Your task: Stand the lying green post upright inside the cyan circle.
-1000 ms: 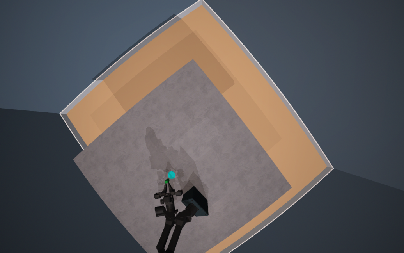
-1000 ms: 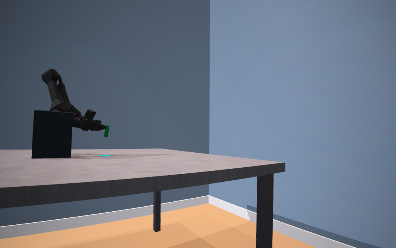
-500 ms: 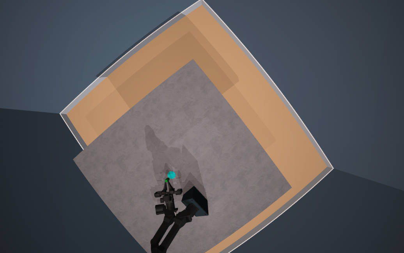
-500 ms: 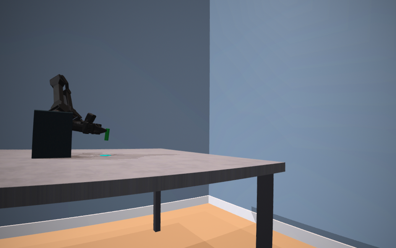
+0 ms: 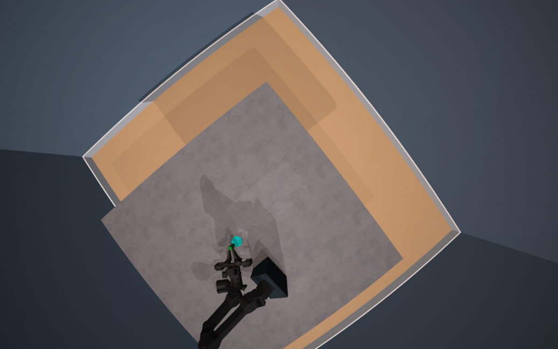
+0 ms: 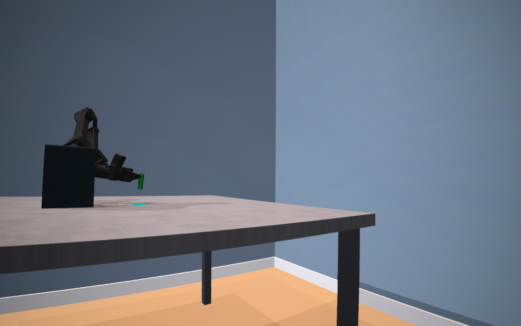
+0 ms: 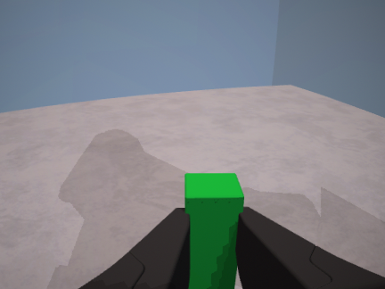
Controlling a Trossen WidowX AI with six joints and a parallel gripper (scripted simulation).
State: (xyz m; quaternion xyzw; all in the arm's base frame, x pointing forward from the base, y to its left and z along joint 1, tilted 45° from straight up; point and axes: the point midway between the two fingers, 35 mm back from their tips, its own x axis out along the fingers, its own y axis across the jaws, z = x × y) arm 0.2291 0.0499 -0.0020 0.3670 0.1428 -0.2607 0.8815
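Now: the cyan circle 10 mm behind my gripper tip, 10 mm to the right of it and 120 mm below it. Round my gripper tip: green post: 20 mm below.
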